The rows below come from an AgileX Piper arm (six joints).
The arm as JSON. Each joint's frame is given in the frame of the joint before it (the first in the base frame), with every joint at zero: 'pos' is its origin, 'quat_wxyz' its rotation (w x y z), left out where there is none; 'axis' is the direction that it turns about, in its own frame. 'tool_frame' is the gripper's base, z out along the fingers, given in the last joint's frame.
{
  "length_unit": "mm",
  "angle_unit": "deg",
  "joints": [
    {
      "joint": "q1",
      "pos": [
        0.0,
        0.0,
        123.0
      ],
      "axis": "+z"
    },
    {
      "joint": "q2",
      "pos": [
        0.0,
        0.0,
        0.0
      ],
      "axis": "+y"
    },
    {
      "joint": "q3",
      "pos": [
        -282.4,
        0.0,
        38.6
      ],
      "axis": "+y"
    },
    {
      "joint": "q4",
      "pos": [
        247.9,
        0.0,
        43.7
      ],
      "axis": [
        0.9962,
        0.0,
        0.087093
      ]
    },
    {
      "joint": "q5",
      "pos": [
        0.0,
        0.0,
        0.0
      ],
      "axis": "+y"
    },
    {
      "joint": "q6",
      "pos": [
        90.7,
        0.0,
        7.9
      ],
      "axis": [
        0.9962,
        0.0,
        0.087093
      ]
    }
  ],
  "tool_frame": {
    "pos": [
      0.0,
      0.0,
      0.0
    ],
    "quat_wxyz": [
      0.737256,
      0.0,
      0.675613,
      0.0
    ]
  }
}
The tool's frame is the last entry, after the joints.
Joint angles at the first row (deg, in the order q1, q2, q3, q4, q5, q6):
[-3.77, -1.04, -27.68, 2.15, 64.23, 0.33]
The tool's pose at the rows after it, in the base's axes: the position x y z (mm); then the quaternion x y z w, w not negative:
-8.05 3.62 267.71 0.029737 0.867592 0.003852 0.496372
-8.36 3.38 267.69 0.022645 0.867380 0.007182 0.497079
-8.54 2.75 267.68 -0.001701 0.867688 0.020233 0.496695
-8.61 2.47 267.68 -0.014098 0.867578 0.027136 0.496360
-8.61 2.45 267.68 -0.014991 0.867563 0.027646 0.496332
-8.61 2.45 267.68 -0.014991 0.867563 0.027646 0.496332
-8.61 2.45 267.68 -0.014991 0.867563 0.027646 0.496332
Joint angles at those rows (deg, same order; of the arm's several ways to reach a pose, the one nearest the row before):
[-3.77, -1.04, -27.68, 2.15, 64.23, 0.33]
[-2.83, -1.14, -27.68, 2.07, 64.23, 0.33]
[0.40, -1.14, -27.68, 1.96, 64.23, 0.33]
[2.04, -1.14, -27.68, 1.94, 64.23, 0.33]
[2.16, -1.14, -27.68, 1.94, 64.23, 0.33]
[2.16, -1.14, -27.68, 1.94, 64.23, 0.33]
[2.16, -1.14, -27.68, 1.94, 64.23, 0.33]

